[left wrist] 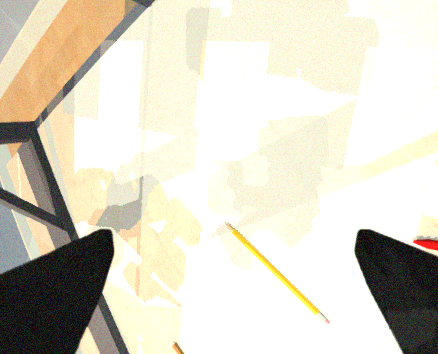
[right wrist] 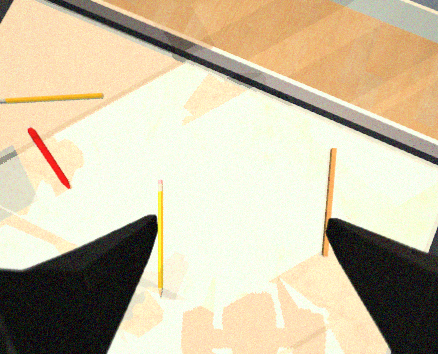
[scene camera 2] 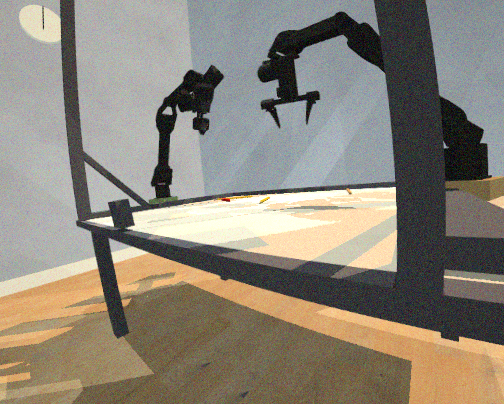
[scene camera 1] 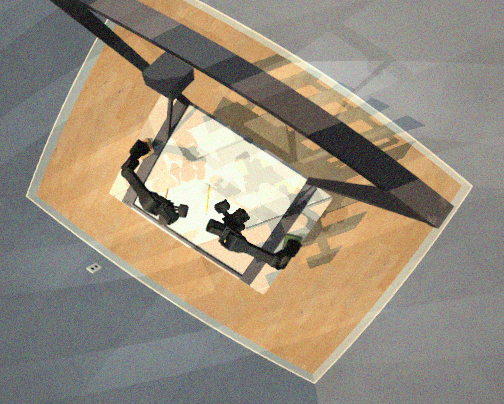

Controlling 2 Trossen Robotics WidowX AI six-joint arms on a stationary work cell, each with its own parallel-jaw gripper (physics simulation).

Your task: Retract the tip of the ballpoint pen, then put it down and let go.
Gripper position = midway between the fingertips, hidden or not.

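Scene camera 1 gives me an overhead beam (scene camera 1: pixel 273 96), along with a frame post (scene camera 1: pixel 372 195). In scene camera 2 I see the frame post (scene camera 2: pixel 410 70) again, and with it both of my grippers: my left gripper (scene camera 2: pixel 203 124), open and holding nothing, and my right gripper (scene camera 2: pixel 293 126), which is open too and holds nothing. The left wrist view has my left gripper (left wrist: pixel 235 241) in it, while the right wrist view has my right gripper (right wrist: pixel 241 224).
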